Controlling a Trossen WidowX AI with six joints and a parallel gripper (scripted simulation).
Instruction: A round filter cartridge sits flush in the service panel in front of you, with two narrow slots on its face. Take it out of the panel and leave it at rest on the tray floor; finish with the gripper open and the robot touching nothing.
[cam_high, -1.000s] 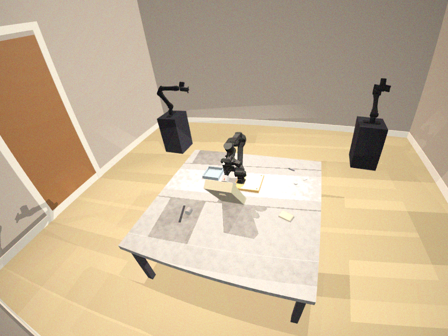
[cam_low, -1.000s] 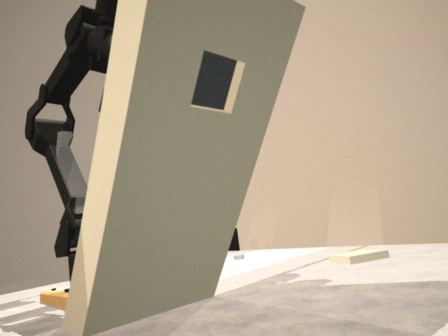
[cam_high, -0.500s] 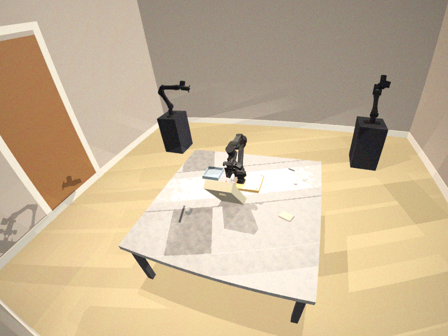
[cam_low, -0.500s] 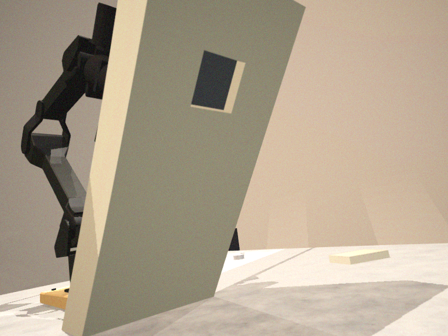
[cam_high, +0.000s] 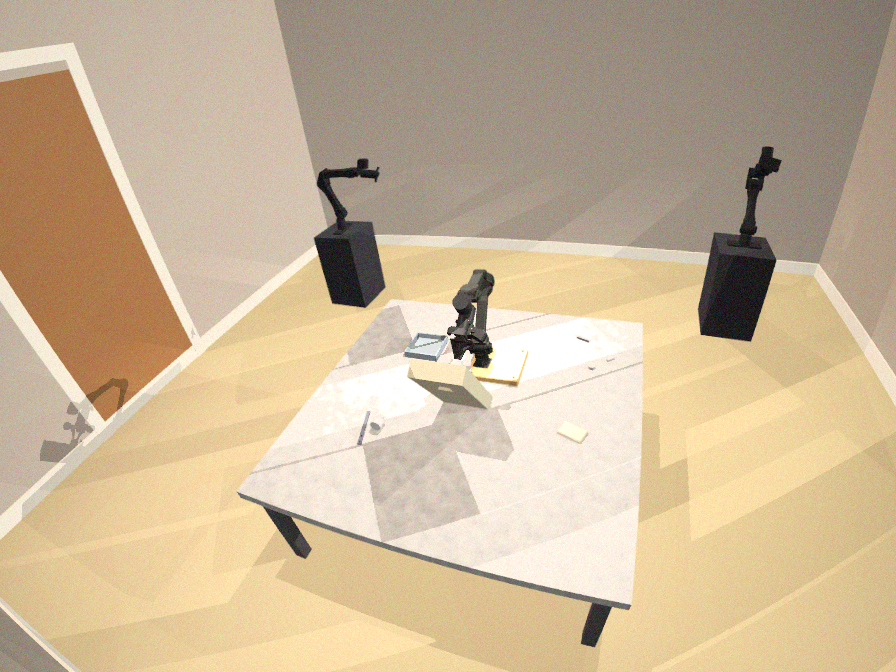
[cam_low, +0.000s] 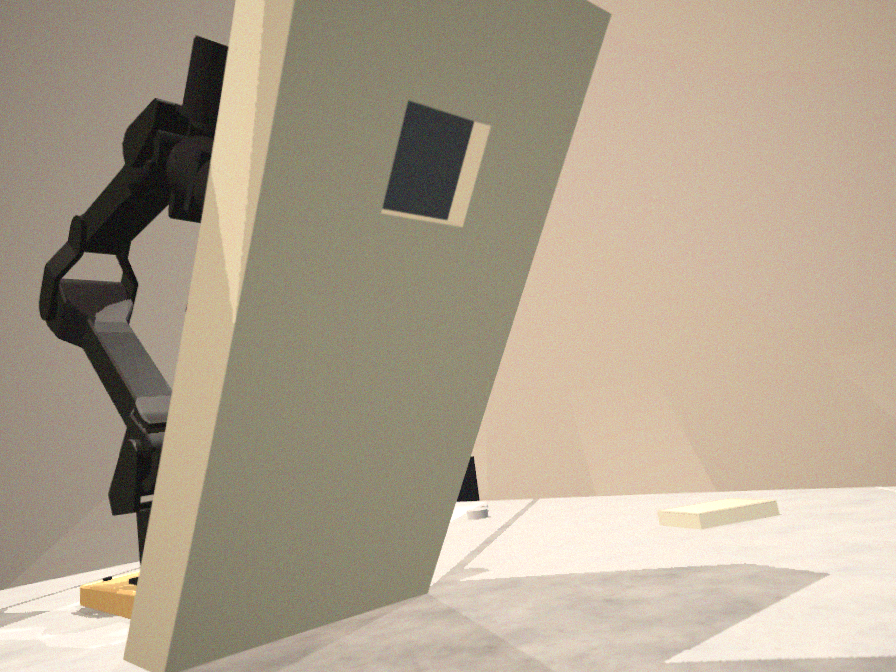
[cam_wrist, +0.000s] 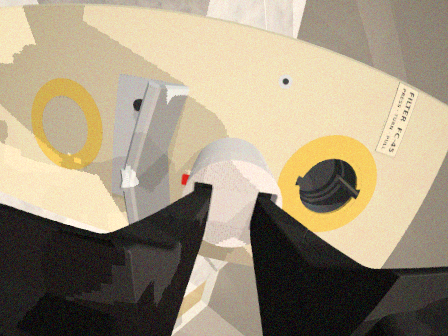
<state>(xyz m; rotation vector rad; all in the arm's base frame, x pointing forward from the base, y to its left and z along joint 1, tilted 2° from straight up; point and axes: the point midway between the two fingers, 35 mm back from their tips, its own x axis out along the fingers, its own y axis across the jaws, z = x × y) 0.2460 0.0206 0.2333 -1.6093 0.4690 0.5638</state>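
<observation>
My gripper tip is now 10 mm short of the pale grey filter cartridge and 10 mm above it. Also, from my gripper tip: cream block: 410 mm to the left, 230 mm below; blue-grey tray: 320 mm behind, 300 mm to the right, 230 mm below; cream service panel: 50 mm below, 50 mm ahead.
</observation>
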